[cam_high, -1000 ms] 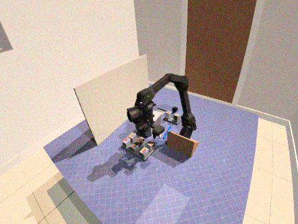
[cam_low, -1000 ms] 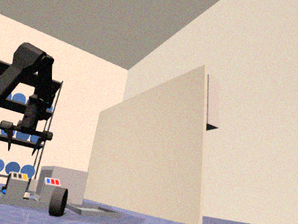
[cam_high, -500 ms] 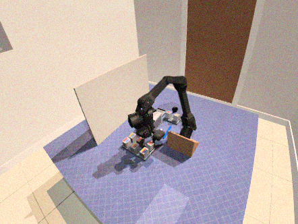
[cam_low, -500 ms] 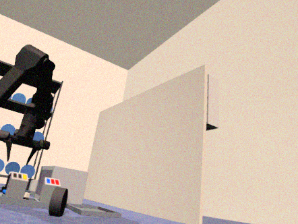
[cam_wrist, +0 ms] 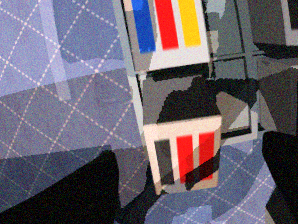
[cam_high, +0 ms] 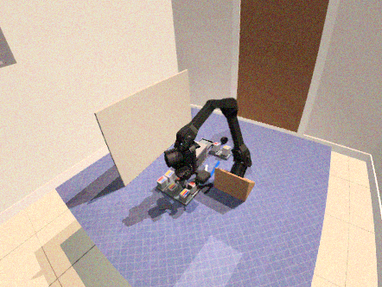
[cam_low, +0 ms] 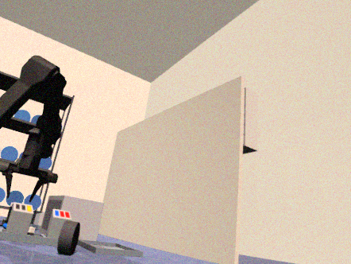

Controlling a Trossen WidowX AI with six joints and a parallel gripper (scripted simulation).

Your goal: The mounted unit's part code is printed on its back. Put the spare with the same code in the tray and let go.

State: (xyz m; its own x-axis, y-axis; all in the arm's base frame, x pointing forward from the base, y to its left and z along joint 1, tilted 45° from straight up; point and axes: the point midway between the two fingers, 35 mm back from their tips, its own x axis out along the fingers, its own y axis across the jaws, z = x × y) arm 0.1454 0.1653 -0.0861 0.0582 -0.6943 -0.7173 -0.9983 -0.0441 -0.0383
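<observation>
My gripper tip is 3 cm above the grey spare block and 1 cm to the left of it. From my gripper tip the other things lie so: flat grey tray (35 cm to the right, 19 cm ahead, 7 cm below); beige panel (37 cm ahead, 15 cm above, 14 cm to the right); grey box (17 cm to the right, 13 cm ahead, 2 cm below).
</observation>
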